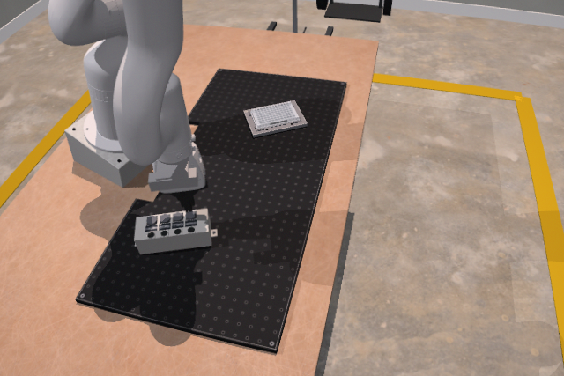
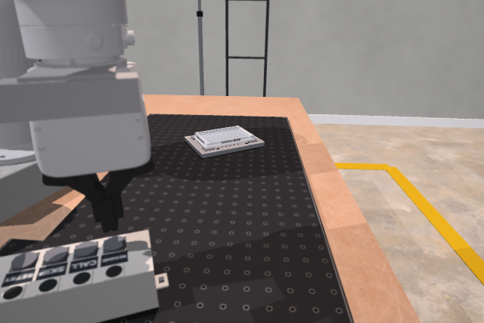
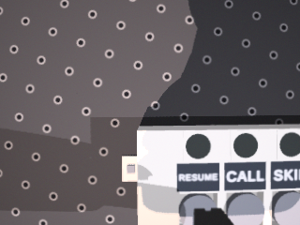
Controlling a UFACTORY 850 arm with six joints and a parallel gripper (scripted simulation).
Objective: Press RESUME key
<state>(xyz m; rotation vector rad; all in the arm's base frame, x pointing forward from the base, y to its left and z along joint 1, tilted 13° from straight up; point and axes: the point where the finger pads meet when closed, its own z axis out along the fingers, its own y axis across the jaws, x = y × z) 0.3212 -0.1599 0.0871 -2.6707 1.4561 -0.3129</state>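
Now: hand 6 cm above the grey operator panel, 4 cm past it and 3 cm to the left of it. The rest, counted from my hand: white well plate 44 cm to the left, 8 cm below.
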